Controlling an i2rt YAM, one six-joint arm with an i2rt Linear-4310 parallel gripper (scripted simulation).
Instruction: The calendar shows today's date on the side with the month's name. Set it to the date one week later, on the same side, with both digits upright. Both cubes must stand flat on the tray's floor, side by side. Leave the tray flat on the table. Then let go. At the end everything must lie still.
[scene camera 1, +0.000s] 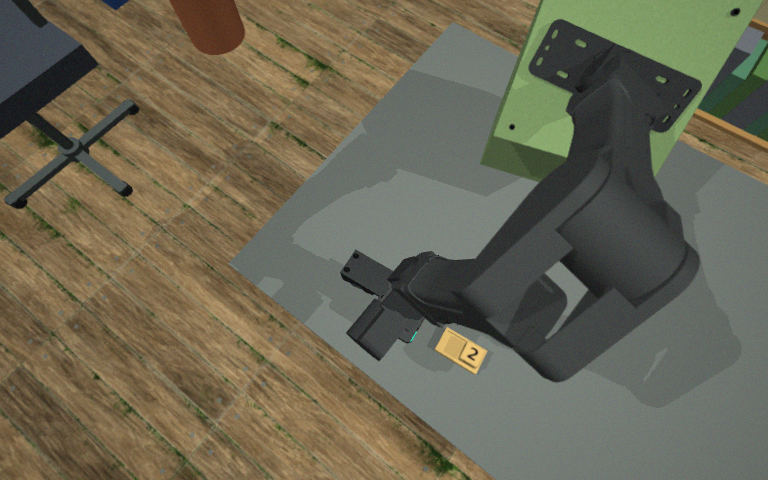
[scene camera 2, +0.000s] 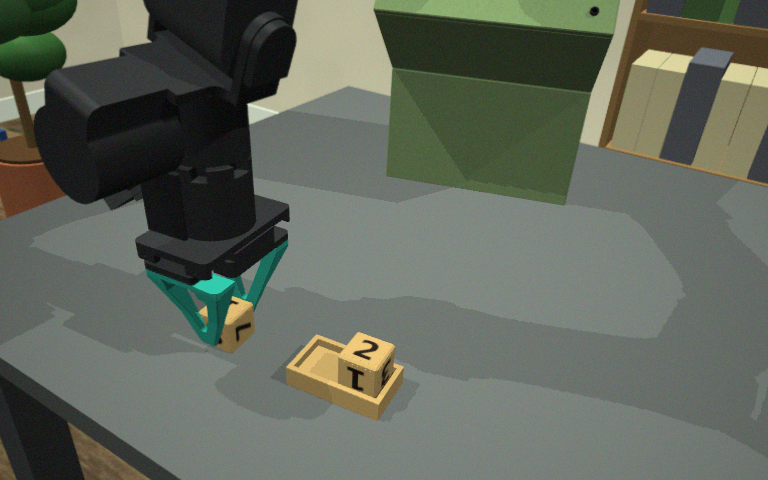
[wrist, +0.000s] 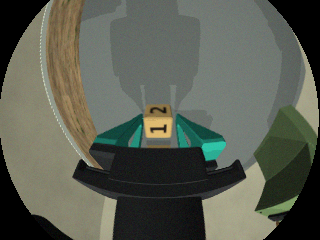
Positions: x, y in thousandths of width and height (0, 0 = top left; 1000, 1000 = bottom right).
Note:
In view: the gripper (scene camera 2: 298, 680), a cube (scene camera 2: 312, 678), a cube (scene camera 2: 476, 761) and a tray (scene camera 2: 417, 743).
The tray shows as well in scene camera 1 (scene camera 1: 588, 716). The gripper also shows in the wrist view (wrist: 498, 490).

